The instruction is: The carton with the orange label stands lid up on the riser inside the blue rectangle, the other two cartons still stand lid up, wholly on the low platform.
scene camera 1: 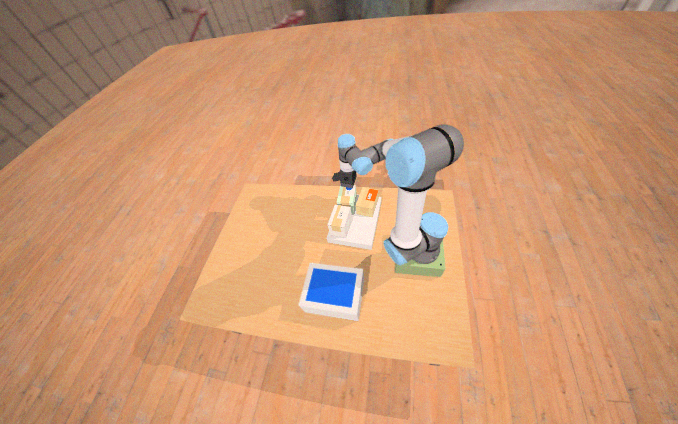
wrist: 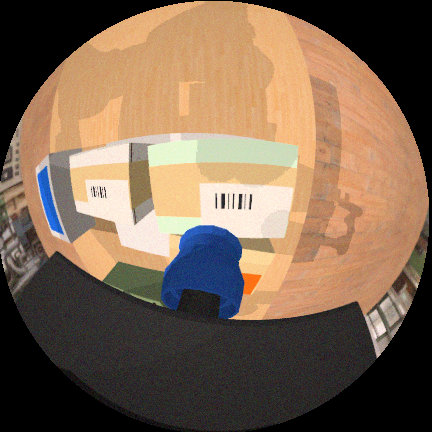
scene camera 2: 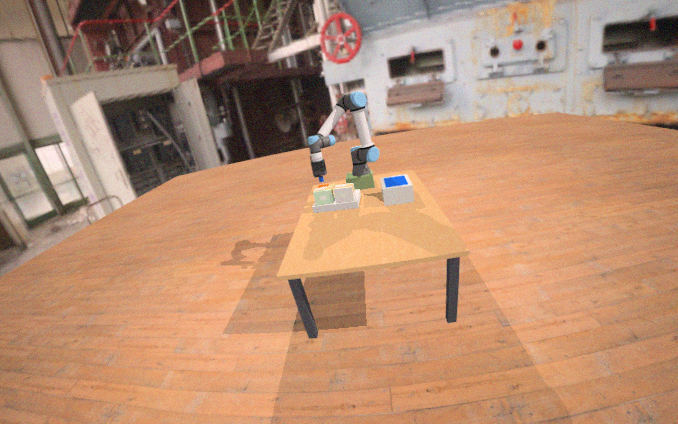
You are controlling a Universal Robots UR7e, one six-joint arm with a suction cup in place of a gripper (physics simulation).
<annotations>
The suction cup carries nothing. The cup is 15 cm from the middle of a carton with orange label, above it. A riser with blue rectangle rests on the table.
</annotations>
